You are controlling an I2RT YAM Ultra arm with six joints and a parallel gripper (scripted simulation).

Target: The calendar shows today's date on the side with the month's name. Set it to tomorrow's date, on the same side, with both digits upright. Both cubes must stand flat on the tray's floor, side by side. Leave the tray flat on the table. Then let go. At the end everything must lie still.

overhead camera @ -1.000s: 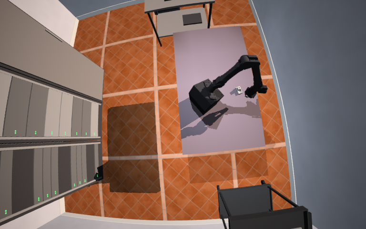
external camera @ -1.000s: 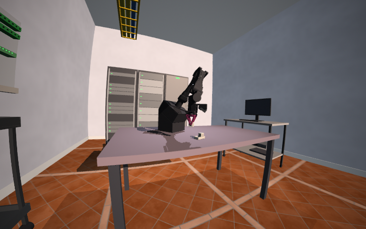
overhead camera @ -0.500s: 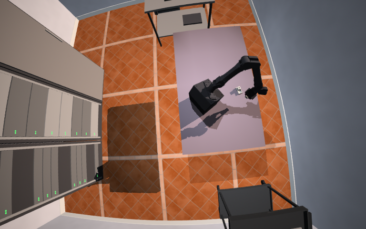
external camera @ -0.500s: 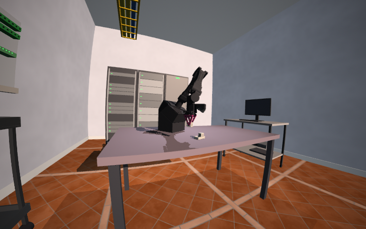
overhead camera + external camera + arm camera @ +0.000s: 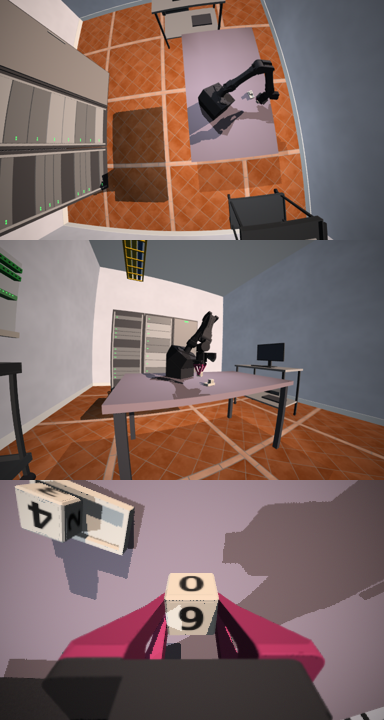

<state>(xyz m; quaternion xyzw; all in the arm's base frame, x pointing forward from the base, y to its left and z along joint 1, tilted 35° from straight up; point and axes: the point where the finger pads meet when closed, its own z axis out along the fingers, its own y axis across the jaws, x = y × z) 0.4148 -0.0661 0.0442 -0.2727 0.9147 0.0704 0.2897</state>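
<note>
My hand is 100 mm to the right of the cream tray, 90 mm above it and 30 mm past it. From my hand the other things lie so: cream digit cube (right at my hand).
</note>
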